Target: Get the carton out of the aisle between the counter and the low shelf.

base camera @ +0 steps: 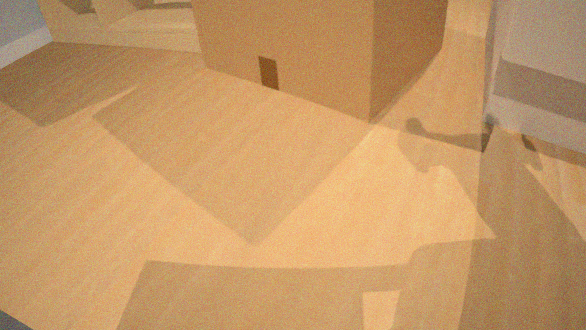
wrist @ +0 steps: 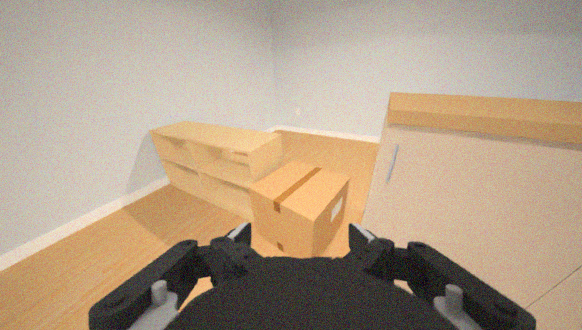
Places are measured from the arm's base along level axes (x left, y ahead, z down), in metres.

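Where they show: gripper, fingertip midpoint: [wrist: 299,234].
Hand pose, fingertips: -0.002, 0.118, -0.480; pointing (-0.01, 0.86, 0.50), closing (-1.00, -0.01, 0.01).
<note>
After its pixels a point has its place, as x, y, z.
The brown cardboard carton [base camera: 300,45] {0.034, 0.664, 0.281} [wrist: 285,220] {0.059, 0.683, 0.091} stands upright on the floor between the low shelf and the counter, with a brown tape strip across its top and a white label on its right side in the wrist view. The low wooden shelf [base camera: 125,39] {0.675, 1.132, 0.366} [wrist: 215,129] {0.685, 1.424, -0.214} stands behind it to the left. The counter [wrist: 460,200] {-0.517, 0.421, -0.254} with a wooden top is on the right; its lower part [base camera: 545,40] {-0.334, 0.514, 0.196} shows at the right of the base camera view. My gripper [wrist: 299,234] {-0.002, 0.118, -0.480} is open and empty, above and in front of the carton, apart from it. The carton's lowest part is hidden in the wrist view.
A grey wall [wrist: 125,65] {1.388, 1.541, -0.746} with a white baseboard [wrist: 85,220] {1.701, 0.903, 0.347} runs along the left, behind the shelf, and meets the back wall [wrist: 400,60] {-1.418, 2.609, -0.777} in a corner. Wooden floor [base camera: 210,150] {0.187, 0.518, 0.396} [wrist: 125,245] {1.203, 0.728, 0.396} lies in front of the carton, crossed by shadows. A gap shows between the carton and the counter.
</note>
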